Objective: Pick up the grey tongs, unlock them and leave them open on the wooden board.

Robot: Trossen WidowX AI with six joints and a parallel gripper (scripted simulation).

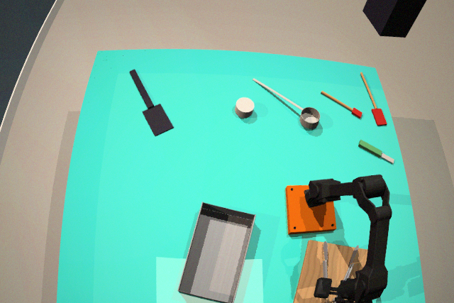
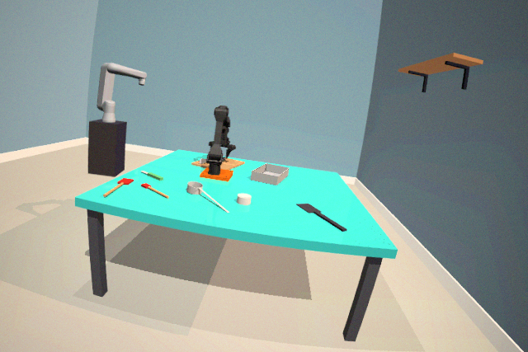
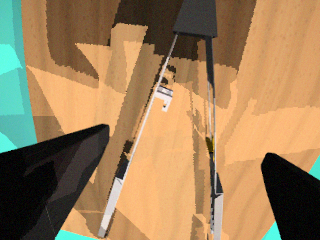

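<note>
My gripper tip is 10 mm past the wooden board and 40 mm above it. Also, from my gripper tip: white cylinder (120 mm ahead, 740 mm to the right, 30 mm below); green-handled tool (380 mm behind, 470 mm to the right, 40 mm below); grey roasting tin (320 mm ahead, 230 mm to the right, 20 mm below).
</note>
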